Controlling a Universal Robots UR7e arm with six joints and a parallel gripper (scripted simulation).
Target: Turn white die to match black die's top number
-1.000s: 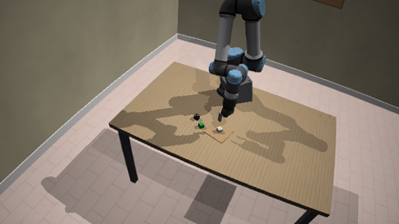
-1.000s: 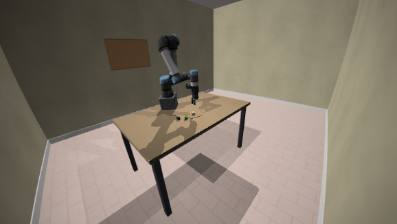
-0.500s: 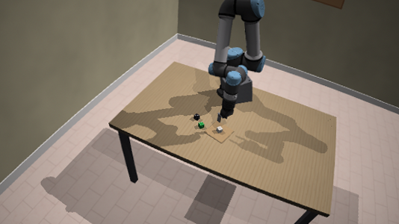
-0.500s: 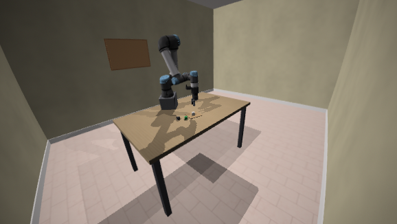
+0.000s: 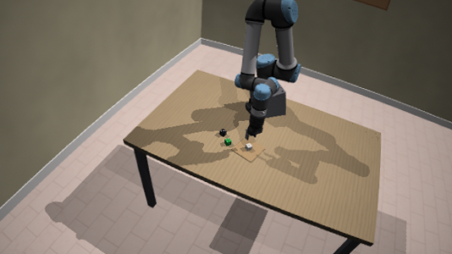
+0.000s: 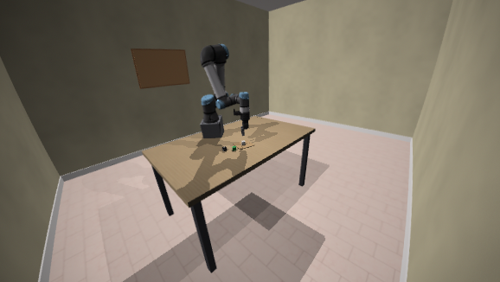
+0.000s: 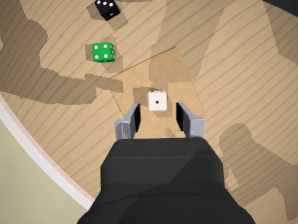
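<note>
Now: the white die 90 mm below my hand. From my hand the other things lie so: tan mat 110 mm below; green die 120 mm to the right, 100 mm below; black die 170 mm to the right, 100 mm below, 70 mm behind.
</note>
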